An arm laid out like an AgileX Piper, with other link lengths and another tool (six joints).
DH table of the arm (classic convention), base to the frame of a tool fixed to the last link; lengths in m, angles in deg. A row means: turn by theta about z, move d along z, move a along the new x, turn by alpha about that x. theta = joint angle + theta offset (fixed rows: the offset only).
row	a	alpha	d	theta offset
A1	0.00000	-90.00	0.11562	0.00
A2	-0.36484	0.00	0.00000	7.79
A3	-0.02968	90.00	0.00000	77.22
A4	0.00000	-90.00	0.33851	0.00
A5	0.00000	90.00	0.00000	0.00
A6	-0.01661	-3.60	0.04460	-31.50
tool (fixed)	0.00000	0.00	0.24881	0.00
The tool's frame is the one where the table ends.
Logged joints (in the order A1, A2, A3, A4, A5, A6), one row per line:
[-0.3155 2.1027 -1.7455 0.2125 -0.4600 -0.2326]
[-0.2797 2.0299 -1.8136 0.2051 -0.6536 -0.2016]
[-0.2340 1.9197 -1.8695 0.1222 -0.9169 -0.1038]
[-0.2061 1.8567 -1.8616 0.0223 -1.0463 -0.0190]
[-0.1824 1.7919 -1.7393 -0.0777 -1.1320 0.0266]
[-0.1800 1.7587 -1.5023 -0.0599 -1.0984 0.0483]
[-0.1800 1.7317 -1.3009 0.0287 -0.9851 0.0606]
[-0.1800 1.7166 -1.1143 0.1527 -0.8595 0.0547]
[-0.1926 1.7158 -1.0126 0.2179 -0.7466 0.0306]
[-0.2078 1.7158 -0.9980 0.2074 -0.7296 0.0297]
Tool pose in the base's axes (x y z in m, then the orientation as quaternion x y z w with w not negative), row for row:
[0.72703 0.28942 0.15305 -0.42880 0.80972 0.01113 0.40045]
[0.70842 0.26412 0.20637 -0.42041 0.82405 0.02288 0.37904]
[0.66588 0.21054 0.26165 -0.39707 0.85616 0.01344 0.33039]
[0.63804 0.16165 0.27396 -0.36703 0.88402 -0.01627 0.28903]
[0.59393 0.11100 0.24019 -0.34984 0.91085 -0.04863 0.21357]
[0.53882 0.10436 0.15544 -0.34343 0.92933 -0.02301 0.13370]
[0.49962 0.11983 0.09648 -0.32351 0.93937 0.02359 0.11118]
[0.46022 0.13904 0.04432 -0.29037 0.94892 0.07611 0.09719]
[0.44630 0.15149 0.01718 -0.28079 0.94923 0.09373 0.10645]
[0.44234 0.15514 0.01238 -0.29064 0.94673 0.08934 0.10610]
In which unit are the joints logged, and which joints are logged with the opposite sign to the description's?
The joints are logged in radians. Opposite sign: A1, A5.
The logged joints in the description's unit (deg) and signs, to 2 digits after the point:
[18.08 120.48 -100.01 12.18 26.36 -13.33]
[16.03 116.30 -103.91 11.75 37.45 -11.55]
[13.41 109.99 -107.11 7.00 52.53 -5.95]
[11.81 106.38 -106.66 1.28 59.95 -1.09]
[10.45 102.67 -99.65 -4.45 64.86 1.52]
[10.31 100.77 -86.08 -3.43 62.93 2.77]
[10.31 99.22 -74.54 1.64 56.44 3.47]
[10.31 98.35 -63.84 8.75 49.25 3.13]
[11.04 98.31 -58.02 12.48 42.78 1.75]
[11.91 98.31 -57.18 11.88 41.80 1.70]

